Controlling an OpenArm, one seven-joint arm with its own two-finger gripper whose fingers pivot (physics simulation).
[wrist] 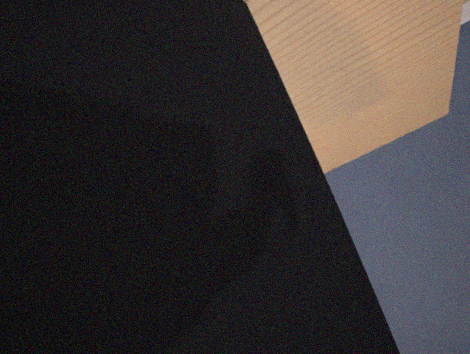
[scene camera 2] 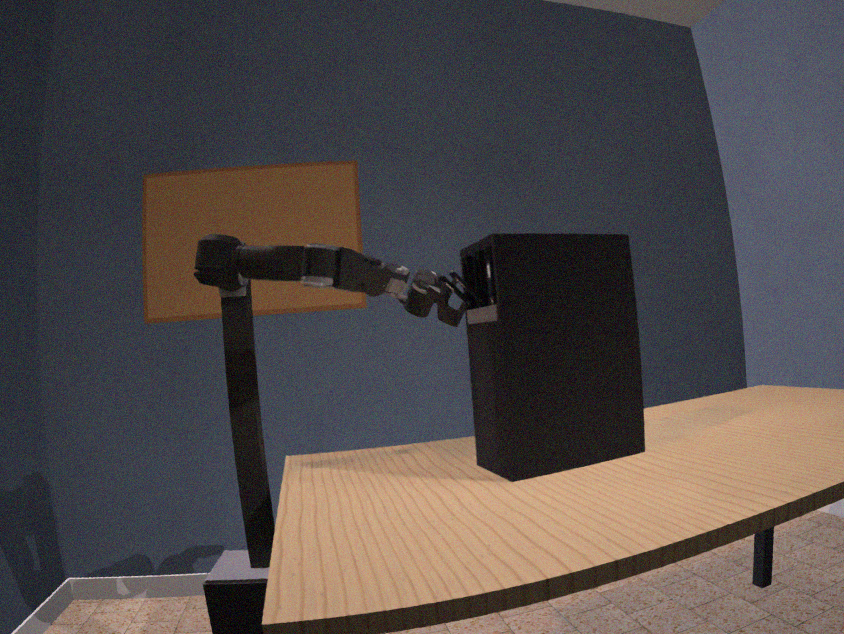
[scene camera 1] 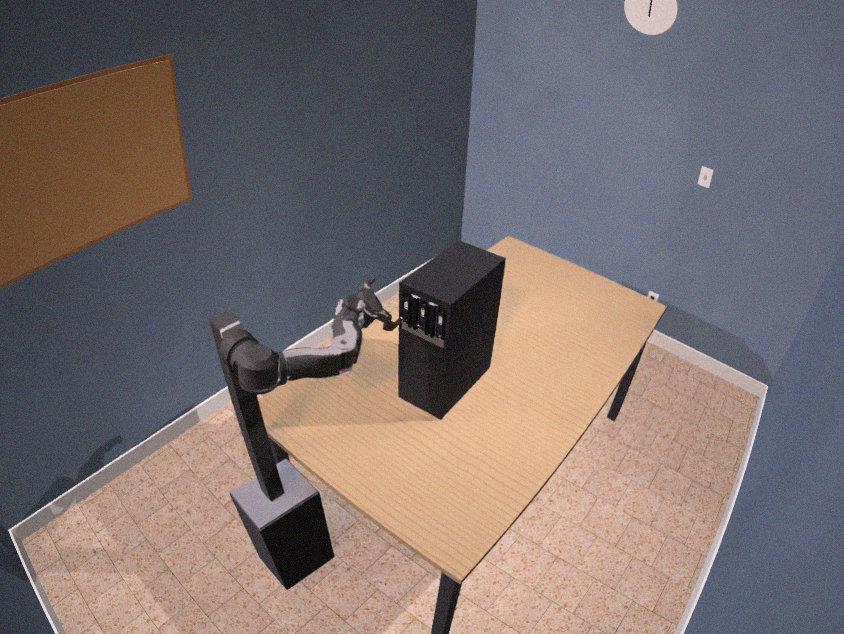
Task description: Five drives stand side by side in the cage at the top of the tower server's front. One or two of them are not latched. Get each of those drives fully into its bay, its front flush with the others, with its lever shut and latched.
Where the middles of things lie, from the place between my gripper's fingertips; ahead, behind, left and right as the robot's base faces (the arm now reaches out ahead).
Scene:
The black tower server (scene camera 2: 556, 382) is 170 mm ahead of my hand, 130 mm below it and 120 mm to the right of it. From my hand the other things lie so: pedestal (scene camera 1: 293, 546) (850 mm below, 500 mm behind, 40 mm to the left).

